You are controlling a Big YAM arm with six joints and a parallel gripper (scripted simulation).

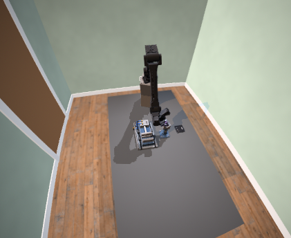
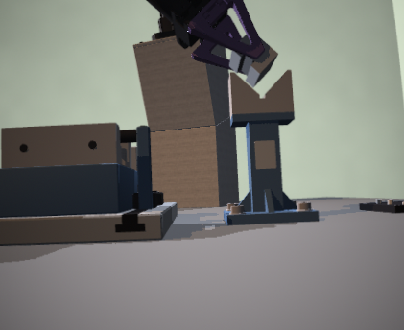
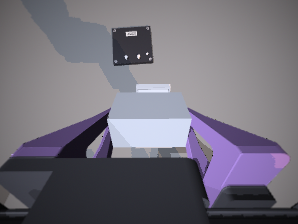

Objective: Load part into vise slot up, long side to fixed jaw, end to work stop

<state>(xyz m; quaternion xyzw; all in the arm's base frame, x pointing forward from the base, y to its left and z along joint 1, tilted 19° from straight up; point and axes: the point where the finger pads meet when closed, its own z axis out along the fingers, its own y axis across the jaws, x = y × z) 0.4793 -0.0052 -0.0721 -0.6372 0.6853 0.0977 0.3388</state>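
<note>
Right now the part is 1 cm below my hand. The rest, counted from my hand: dark work stop rod (4 cm ahead, 15 cm to the right, 9 cm below); moving jaw (1 cm behind, 19 cm to the right, 10 cm below); air cylinder rod (6 cm behind, 18 cm to the right, 10 cm below).
</note>
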